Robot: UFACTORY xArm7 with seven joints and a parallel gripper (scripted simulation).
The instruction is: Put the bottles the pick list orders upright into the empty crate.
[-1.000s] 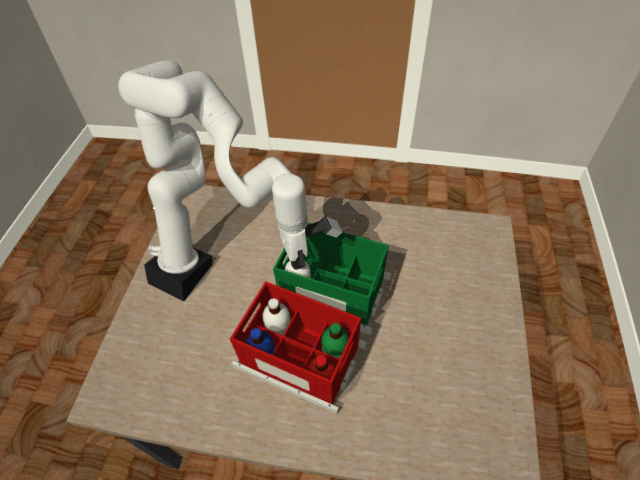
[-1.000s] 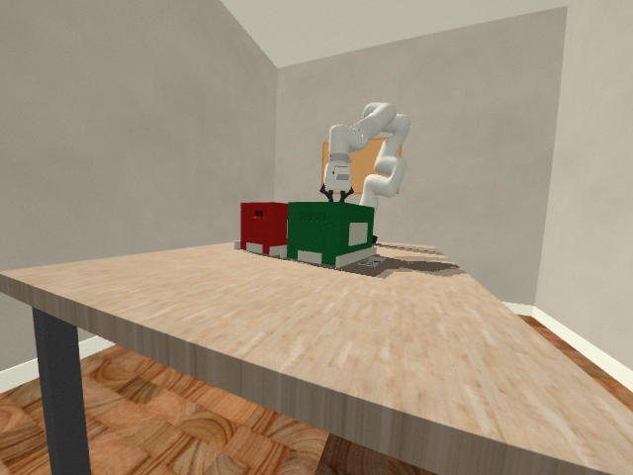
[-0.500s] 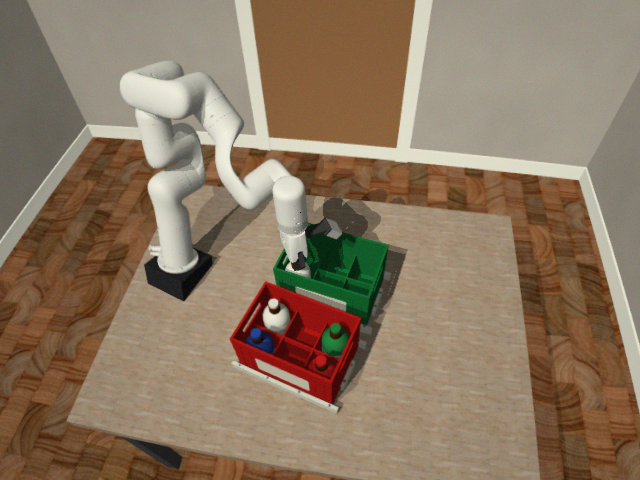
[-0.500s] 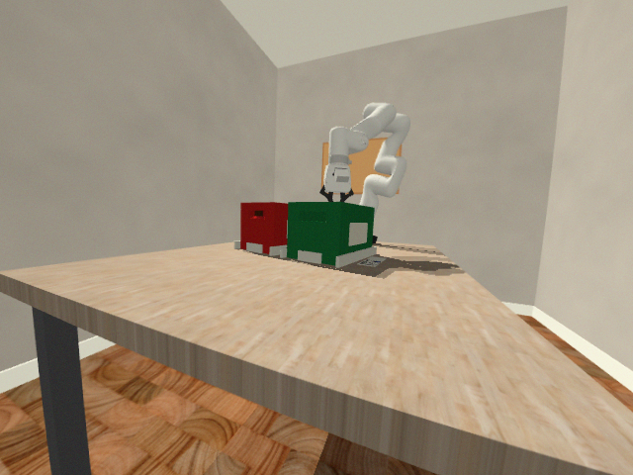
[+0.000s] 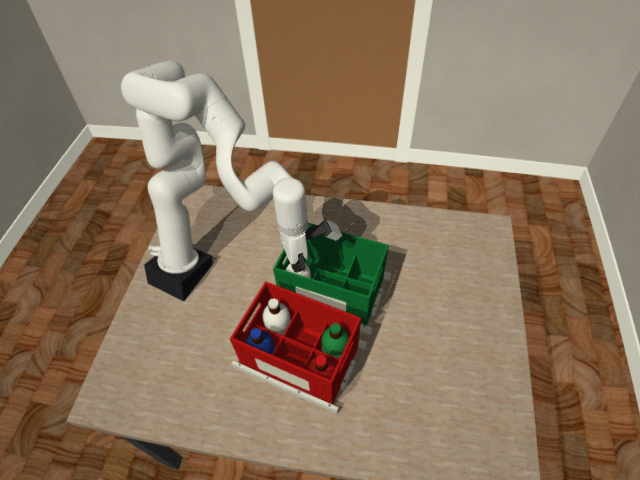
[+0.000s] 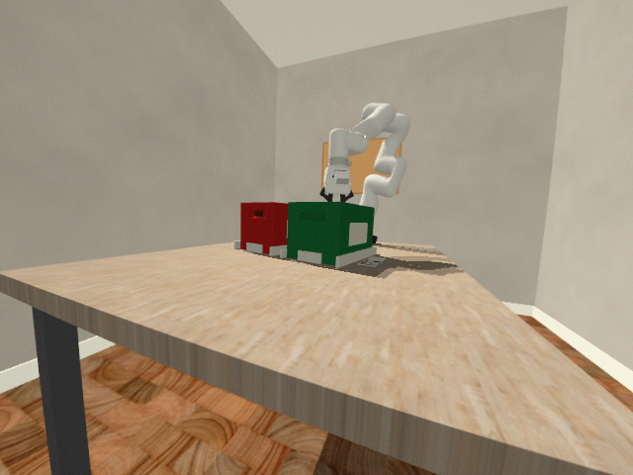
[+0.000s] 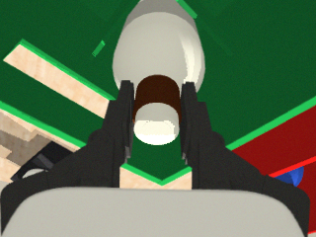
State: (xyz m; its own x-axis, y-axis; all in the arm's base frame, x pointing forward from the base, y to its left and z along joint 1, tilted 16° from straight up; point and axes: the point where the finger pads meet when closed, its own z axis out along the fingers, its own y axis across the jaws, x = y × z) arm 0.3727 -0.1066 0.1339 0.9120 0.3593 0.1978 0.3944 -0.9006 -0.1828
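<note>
The green crate lies 10 cm ahead of my hand, 1 cm to the left of it and 9 cm below it. From my hand the other things lie so: white-labelled bottle 5 cm behind, 13 cm to the right, 8 cm below; then red crate 2 cm ahead, 21 cm to the right, 9 cm below; then green-labelled bottle 11 cm ahead, 20 cm to the right, 8 cm below.
</note>
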